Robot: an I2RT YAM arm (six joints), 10 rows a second.
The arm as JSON. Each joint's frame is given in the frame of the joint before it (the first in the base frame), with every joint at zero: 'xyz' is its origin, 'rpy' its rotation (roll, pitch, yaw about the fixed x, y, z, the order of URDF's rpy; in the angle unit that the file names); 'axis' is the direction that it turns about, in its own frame. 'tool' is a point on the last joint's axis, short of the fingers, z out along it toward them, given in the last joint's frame.
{
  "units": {
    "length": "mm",
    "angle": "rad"
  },
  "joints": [
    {
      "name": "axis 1",
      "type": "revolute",
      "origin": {
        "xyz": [
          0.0,
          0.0,
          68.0
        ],
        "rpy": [
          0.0,
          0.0,
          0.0
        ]
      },
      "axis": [
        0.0,
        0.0,
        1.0
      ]
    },
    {
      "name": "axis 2",
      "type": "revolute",
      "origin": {
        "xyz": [
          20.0,
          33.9,
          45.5
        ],
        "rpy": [
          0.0,
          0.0,
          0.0
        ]
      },
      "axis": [
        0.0,
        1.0,
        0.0
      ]
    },
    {
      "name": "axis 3",
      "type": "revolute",
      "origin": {
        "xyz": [
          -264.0,
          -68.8,
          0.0
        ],
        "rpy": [
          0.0,
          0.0,
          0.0
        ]
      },
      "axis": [
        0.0,
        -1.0,
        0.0
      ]
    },
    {
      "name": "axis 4",
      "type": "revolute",
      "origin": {
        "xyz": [
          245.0,
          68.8,
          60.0
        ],
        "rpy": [
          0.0,
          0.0,
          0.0
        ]
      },
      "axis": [
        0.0,
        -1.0,
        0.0
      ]
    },
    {
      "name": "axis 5",
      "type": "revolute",
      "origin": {
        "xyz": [
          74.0,
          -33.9,
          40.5
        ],
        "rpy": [
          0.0,
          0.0,
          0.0
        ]
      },
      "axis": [
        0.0,
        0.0,
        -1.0
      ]
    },
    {
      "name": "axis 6",
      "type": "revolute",
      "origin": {
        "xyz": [
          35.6,
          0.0,
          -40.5
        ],
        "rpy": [
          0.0,
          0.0,
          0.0
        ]
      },
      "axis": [
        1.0,
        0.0,
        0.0
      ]
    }
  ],
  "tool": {
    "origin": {
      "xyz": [
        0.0,
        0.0,
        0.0
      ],
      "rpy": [
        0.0,
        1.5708,
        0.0
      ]
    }
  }
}
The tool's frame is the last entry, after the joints.
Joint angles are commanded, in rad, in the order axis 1, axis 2, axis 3, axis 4, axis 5, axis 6. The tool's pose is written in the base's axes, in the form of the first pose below.
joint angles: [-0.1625, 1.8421, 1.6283, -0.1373, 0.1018, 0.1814]
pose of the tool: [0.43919, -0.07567, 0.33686], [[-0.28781, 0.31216, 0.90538], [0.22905, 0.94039, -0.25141], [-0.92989, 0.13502, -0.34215]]
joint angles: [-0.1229, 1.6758, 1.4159, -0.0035, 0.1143, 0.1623]
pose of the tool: [0.40190, -0.05373, 0.34259], [[-0.21767, 0.26980, 0.93799], [0.18864, 0.95454, -0.23078], [-0.95762, 0.12671, -0.25867]]
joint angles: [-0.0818, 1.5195, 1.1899, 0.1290, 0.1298, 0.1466]
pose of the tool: [0.36321, -0.03440, 0.33285], [[-0.16616, 0.23422, 0.95788], [0.15896, 0.96504, -0.20840], [-0.97320, 0.11763, -0.19758]]
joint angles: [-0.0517, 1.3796, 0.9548, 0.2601, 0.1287, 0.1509]
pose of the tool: [0.32494, -0.02139, 0.30846], [[-0.13517, 0.20028, 0.97037], [0.15628, 0.97141, -0.17873], [-0.97842, 0.12749, -0.16260]]
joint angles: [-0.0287, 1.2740, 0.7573, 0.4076, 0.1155, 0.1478]
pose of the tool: [0.29392, -0.01254, 0.28518], [[-0.08659, 0.15748, 0.98372], [0.14883, 0.97839, -0.14353], [-0.98506, 0.13398, -0.10816]]
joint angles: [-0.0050, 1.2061, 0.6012, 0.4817, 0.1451, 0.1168]
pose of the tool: [0.26986, -0.00650, 0.25674], [[-0.10475, 0.16175, 0.98126], [0.11584, 0.98195, -0.14950], [-0.98773, 0.09800, -0.12160]]
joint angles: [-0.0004, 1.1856, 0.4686, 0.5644, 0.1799, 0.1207]
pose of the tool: [0.25266, -0.00647, 0.22581], [[-0.12956, 0.19426, 0.97236], [0.11852, 0.97663, -0.17932], [-0.98446, 0.09201, -0.14956]]
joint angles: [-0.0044, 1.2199, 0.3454, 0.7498, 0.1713, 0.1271]
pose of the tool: [0.24063, -0.00713, 0.19836], [[-0.10139, 0.18784, 0.97695], [0.12535, 0.97660, -0.17476], [-0.98692, 0.10474, -0.12256]]
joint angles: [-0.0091, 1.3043, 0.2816, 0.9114, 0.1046, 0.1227]
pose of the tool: [0.23803, -0.00588, 0.17818], [[-0.09643, 0.12555, 0.98739], [0.12261, 0.98596, -0.11340], [-0.98776, 0.11013, -0.11047]]
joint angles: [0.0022, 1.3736, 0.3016, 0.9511, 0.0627, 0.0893]
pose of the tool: [0.24690, -0.00169, 0.17273], [[-0.11478, 0.07052, 0.99088], [0.08875, 0.99422, -0.06048], [-0.98942, 0.08100, -0.12037]]
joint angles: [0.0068, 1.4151, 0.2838, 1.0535, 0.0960, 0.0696]
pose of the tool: [0.24673, -0.00173, 0.16961], [[-0.07136, 0.09398, 0.99301], [0.06874, 0.99365, -0.08910], [-0.99508, 0.06190, -0.07737]]
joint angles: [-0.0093, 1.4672, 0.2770, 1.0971, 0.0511, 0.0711]
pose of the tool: [0.24847, -0.00413, 0.16072], [[-0.08846, 0.06659, 0.99385], [0.07177, 0.99560, -0.06032], [-0.99349, 0.06600, -0.09285]]
